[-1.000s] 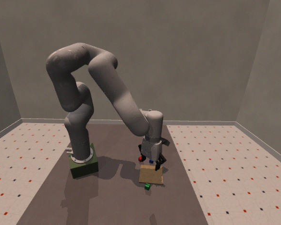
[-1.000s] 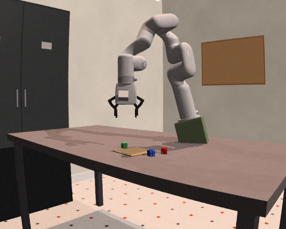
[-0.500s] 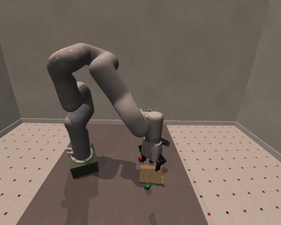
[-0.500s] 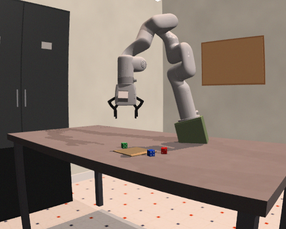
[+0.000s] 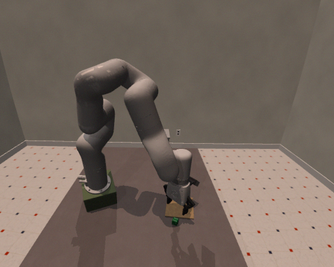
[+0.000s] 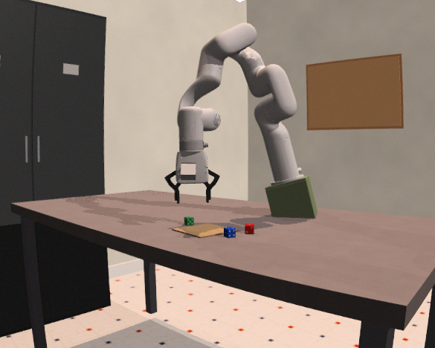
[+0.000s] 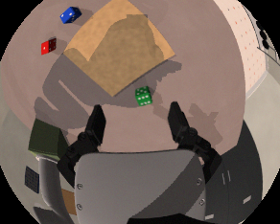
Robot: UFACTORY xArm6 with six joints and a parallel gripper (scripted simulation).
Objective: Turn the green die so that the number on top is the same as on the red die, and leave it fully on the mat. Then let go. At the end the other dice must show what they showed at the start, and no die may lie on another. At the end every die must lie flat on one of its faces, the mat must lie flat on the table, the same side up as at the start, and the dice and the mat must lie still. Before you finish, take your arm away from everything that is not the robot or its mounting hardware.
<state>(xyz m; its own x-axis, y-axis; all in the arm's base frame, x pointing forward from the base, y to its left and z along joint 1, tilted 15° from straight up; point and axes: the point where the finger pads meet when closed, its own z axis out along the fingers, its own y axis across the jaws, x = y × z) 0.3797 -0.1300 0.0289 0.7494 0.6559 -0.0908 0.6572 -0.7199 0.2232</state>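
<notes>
Now: hand 1 cm past the green die, 2 cm to the left of it and 7 cm above it. Round my hand: red die 2 cm behind, 20 cm to the left, 7 cm below; tan mat 3 cm ahead, 7 cm to the left, 8 cm below; blue die 5 cm ahead, 18 cm to the left, 7 cm below.
</notes>
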